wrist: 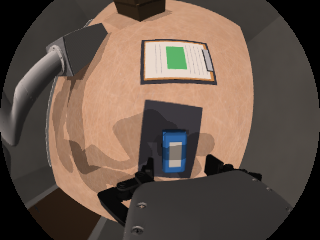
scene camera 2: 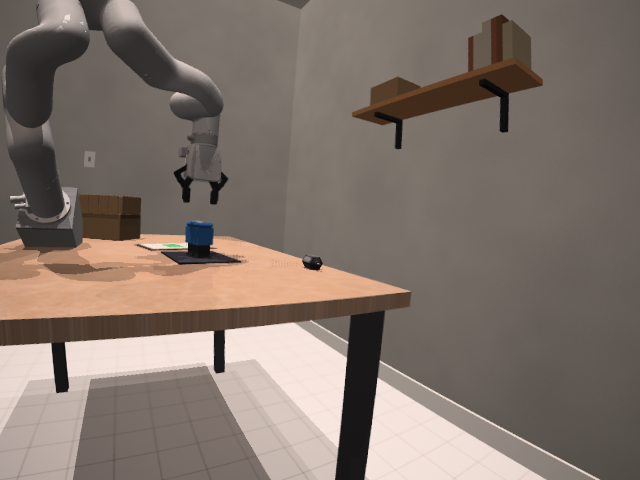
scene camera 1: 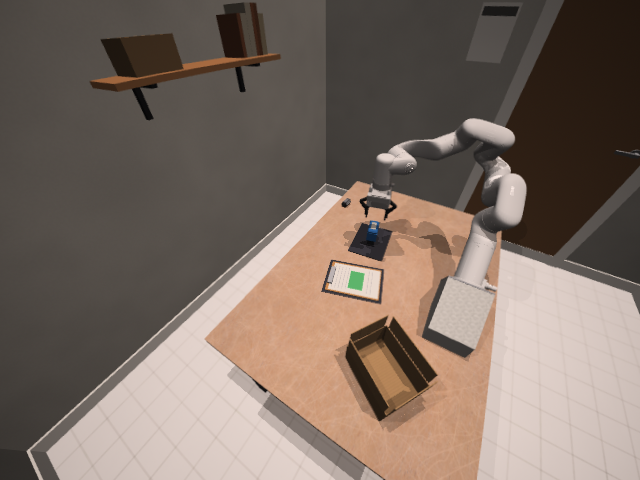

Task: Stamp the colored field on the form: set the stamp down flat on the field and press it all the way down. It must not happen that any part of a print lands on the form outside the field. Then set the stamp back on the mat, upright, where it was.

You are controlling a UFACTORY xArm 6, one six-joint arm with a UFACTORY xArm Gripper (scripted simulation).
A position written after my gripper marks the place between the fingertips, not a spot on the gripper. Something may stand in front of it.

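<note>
Cardboard box (scene camera 1: 380,355), also scene camera 2 (scene camera 2: 100,216). Blue stamp (scene camera 2: 202,236). Form (wrist: 162,60). My gripper (scene camera 2: 200,203), also wrist view (wrist: 180,165).
</note>
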